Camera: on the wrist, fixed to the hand. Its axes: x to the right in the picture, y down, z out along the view.
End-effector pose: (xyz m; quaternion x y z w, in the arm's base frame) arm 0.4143 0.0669 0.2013 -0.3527 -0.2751 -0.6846 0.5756
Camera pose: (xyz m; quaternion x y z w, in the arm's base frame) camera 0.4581 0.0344 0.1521 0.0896 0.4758 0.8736 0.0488
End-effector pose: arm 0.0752 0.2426 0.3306 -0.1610 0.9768 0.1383 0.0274
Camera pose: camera 0.0811 0.2826 0.3919 -0.7756 0.6073 0.0730 0.1563
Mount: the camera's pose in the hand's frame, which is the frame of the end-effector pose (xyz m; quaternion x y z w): -0.0239 0.0505 -0.0477 0.0166 -0.0405 -0.6794 0.7324
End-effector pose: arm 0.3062 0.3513 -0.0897 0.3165 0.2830 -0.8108 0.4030
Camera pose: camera 0.3732 0.3707 -0.1128 -0.0134 -0.3925 0.8852 0.2495
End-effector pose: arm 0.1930 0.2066 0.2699 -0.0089 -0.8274 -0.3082 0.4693
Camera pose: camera 0.2585 0.2293 0.2942 0.5510 -0.6362 -0.5305 0.1010
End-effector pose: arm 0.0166 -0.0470 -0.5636 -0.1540 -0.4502 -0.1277 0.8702
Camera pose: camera 0.0569 -0.0168 -0.6171 0.2024 -0.4717 -0.6711 0.5349
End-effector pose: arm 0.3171 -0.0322 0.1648 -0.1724 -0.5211 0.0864 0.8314
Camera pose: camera 0.3511 -0.0026 0.1068 0.2451 -0.5311 -0.4860 0.6494
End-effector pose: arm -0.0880 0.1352 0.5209 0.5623 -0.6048 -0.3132 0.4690
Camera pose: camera -0.0654 0.1742 0.5789 0.8179 -0.0851 -0.5608 0.0969
